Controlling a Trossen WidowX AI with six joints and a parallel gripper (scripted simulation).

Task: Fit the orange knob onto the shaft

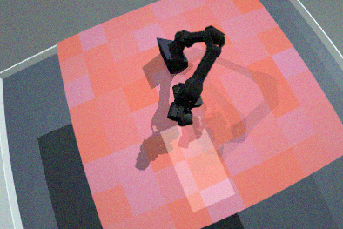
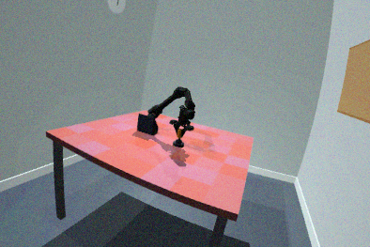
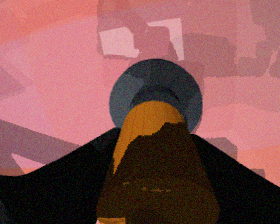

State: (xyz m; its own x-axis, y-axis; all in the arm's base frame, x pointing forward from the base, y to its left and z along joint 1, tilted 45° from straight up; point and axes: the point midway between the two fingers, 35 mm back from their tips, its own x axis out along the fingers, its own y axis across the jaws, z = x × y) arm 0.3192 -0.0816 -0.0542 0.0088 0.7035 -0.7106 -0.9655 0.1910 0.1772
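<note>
Now: gripper tip 20 mm below the orange knob. Round my gripper tip: round dark pedestal 40 mm below.
</note>
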